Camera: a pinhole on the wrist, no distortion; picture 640 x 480 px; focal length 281.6 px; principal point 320.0 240.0 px. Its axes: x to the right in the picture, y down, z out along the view. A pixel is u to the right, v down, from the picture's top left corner.
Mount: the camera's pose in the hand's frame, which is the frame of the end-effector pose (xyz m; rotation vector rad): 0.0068 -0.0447 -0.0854 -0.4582 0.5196 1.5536
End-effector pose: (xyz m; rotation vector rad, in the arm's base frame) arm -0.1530 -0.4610 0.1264 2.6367 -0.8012 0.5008
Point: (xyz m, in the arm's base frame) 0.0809 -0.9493 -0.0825
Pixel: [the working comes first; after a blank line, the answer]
In the camera's frame: -0.1204 -0.2936 0.5781

261.4 97.0
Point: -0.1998 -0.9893 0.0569
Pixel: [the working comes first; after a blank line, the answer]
In the camera's frame: 0.1686 -0.1664 0.5666

403.8 157.3
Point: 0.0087 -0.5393 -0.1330
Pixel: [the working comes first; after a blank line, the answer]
In the camera's frame: -0.2608 -0.0262 0.2872

64.3 214.3
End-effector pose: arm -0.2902 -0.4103 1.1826 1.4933 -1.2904 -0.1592
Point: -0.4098 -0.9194 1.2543
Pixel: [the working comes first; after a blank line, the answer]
In the camera's frame: -0.2220 -0.3492 0.4209

171.5 6.3
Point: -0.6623 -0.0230 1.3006
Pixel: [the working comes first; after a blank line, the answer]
In the camera's frame: 0.3441 0.3800 0.2898

outside the picture
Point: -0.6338 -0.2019 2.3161
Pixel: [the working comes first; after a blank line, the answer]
In the camera's frame: 1.0772 -0.3199 0.4816

outside the picture
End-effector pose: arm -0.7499 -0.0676 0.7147 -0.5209 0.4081 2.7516
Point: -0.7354 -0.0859 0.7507
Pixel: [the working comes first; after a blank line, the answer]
In the camera's frame: -0.0083 0.0418 0.1234

301.2 335.5
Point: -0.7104 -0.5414 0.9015
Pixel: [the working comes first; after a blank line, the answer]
In the camera's frame: 0.3714 0.2233 0.3554

614.3 417.0
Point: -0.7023 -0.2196 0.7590
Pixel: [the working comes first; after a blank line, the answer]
In the camera's frame: 0.1131 0.1023 0.1490

533.8 433.3
